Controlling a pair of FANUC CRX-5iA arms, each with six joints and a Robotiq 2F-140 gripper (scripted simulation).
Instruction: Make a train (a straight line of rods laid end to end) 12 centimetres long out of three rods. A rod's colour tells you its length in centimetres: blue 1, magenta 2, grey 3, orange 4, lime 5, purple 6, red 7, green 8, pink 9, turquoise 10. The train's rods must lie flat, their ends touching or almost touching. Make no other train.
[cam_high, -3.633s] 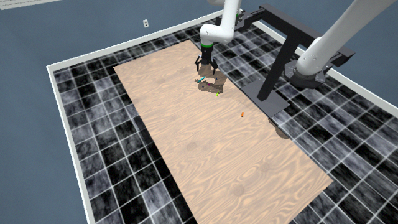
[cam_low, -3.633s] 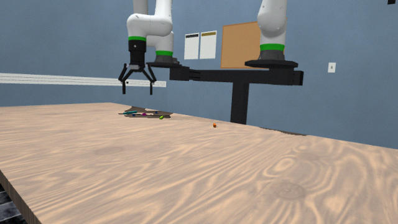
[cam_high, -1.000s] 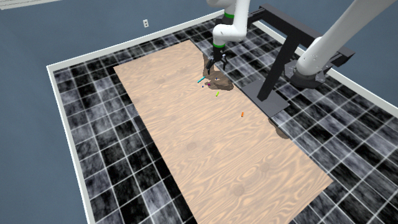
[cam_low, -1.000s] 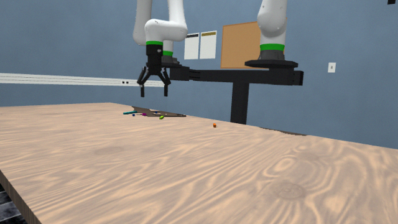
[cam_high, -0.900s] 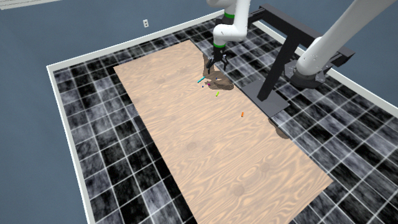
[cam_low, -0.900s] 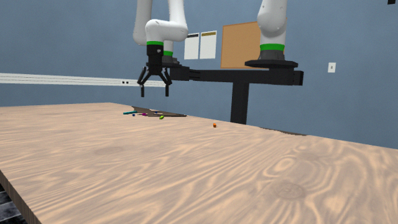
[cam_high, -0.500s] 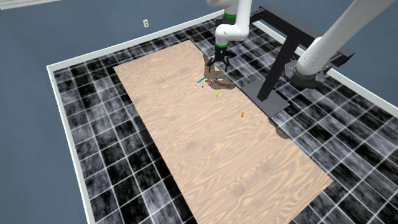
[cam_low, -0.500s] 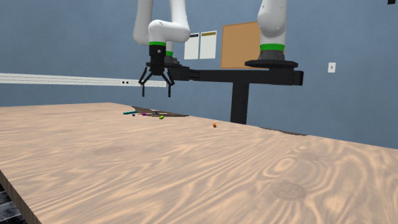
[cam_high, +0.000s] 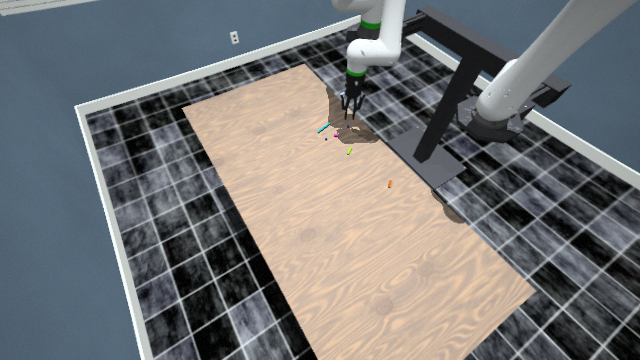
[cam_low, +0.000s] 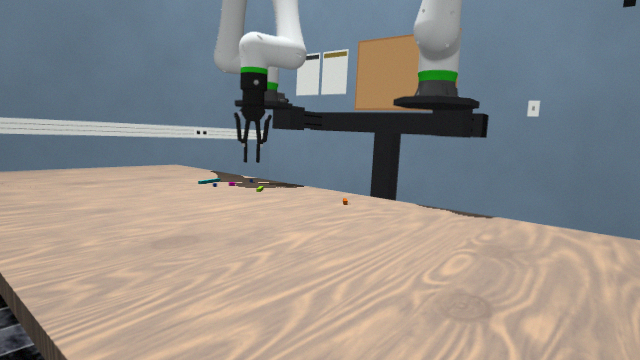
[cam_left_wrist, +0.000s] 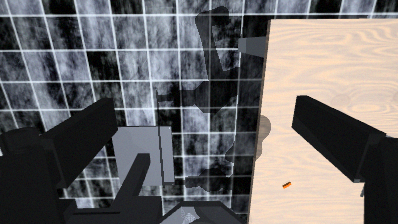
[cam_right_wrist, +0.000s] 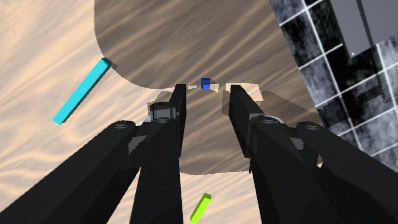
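Note:
Now: the lime rod 15 cm to the left of my right hand, 11 cm ahead of it and 10 cm below it. From my right hand the other things lie so: magenta rod (10 cm below, 10 cm ahead, 2 cm to the left); orange rod (44 cm to the left, 10 cm below, 7 cm ahead); turquoise rod (12 cm ahead, 10 cm below, 7 cm to the right).

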